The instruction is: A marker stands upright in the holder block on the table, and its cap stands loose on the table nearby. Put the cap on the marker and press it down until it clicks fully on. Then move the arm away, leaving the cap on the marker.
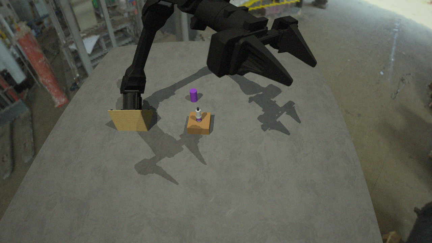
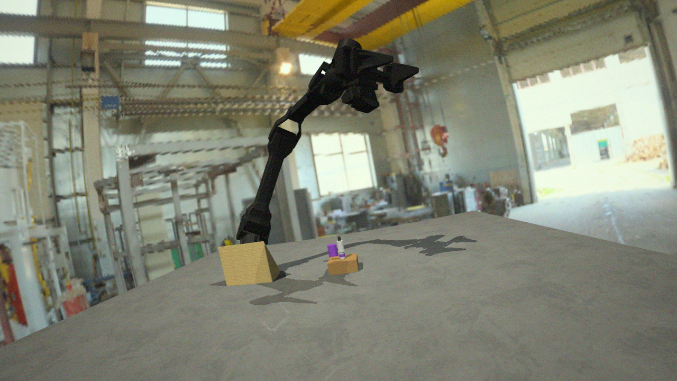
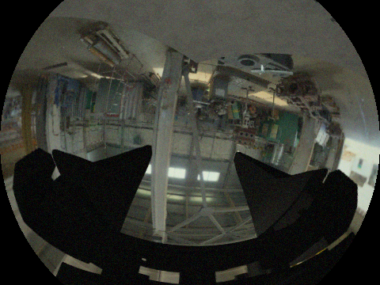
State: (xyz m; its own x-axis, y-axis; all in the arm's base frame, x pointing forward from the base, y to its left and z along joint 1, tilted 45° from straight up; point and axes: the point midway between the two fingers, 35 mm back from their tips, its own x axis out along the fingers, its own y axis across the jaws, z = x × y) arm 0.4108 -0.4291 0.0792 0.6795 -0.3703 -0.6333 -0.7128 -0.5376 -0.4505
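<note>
The cap is 390 mm to the left of my gripper tip, 390 mm below it and 220 mm behind it. Round my gripper tip: holder block: 400 mm below, 250 mm to the left, 190 mm behind.
</note>
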